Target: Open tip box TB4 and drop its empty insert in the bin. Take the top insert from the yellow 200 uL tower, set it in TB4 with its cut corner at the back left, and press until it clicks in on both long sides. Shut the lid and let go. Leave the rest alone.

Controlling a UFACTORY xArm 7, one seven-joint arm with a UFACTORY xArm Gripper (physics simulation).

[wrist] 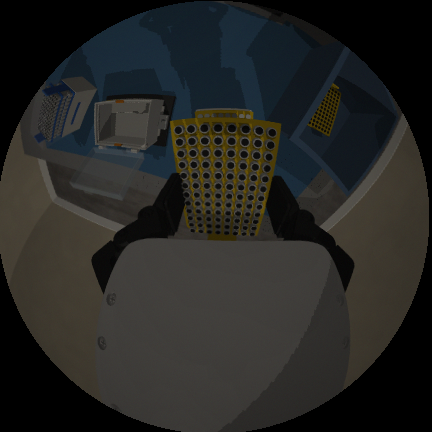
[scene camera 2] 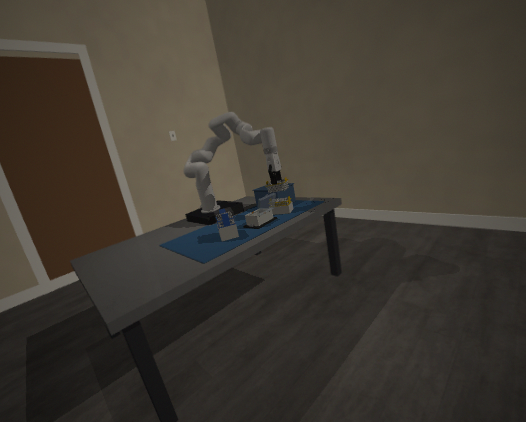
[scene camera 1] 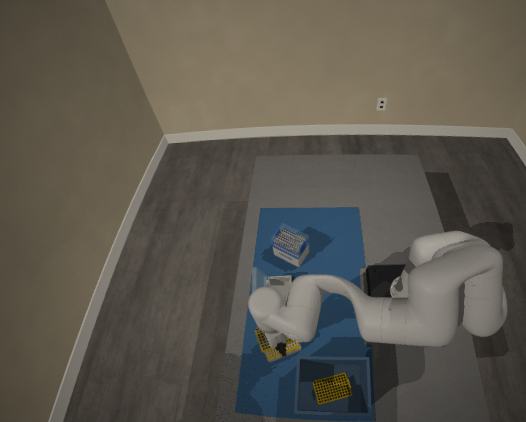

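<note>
My gripper [scene camera 1: 281, 347] [scene camera 2: 276, 184] [wrist: 226, 187] is shut on a yellow insert [scene camera 2: 278, 187] [wrist: 225, 150] filled with tips, gripped by its two sides. The insert is raised above the yellow tower [scene camera 1: 261, 341] [scene camera 2: 283, 206] [wrist: 224, 114], with a gap between them in scene camera 2. TB4 [scene camera 1: 280, 281] [scene camera 2: 259, 218] [wrist: 152, 122] is open and empty inside, and its clear lid [scene camera 1: 258, 279] [wrist: 107, 172] is swung out to the side. The empty yellow insert [scene camera 1: 332, 388] [wrist: 327, 110] lies in the bin [scene camera 1: 334, 359] [scene camera 2: 261, 195] [wrist: 320, 162]. I cannot tell the held insert's cut corner.
A white and blue tip tower [scene camera 1: 291, 255] [scene camera 2: 228, 232] [wrist: 80, 107] stands beyond TB4, on the blue mat [scene camera 1: 325, 217] [scene camera 2: 200, 250]. The bin's raised walls stand near the yellow tower. The arm's black base plate [scene camera 1: 385, 280] [scene camera 2: 200, 217] is off the mat's side.
</note>
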